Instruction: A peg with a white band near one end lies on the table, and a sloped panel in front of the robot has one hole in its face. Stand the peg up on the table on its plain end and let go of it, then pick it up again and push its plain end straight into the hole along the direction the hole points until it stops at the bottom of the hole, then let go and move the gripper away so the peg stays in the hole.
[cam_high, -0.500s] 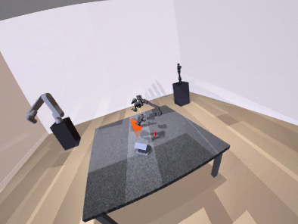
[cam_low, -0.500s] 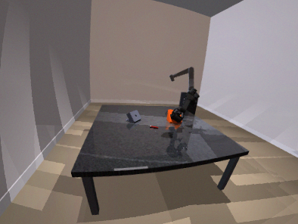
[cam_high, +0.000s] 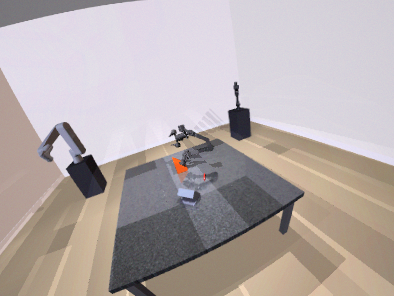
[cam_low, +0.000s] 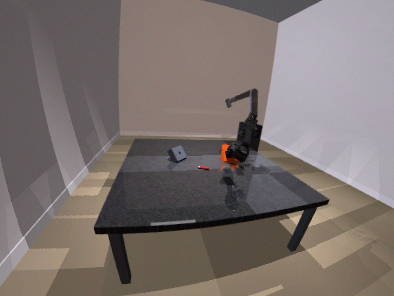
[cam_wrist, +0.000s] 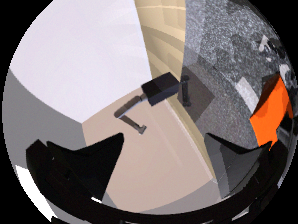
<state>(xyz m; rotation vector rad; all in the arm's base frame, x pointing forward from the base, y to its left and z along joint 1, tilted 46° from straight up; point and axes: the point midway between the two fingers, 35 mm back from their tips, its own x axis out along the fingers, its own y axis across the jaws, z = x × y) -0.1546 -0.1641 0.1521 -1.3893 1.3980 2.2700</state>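
Now: the red peg 440 mm ahead of my gripper tip, 160 mm to the left of it and 270 mm below it. The rest, counted from my gripper tip: sloped panel: 600 mm ahead, 40 mm to the right, 240 mm below.
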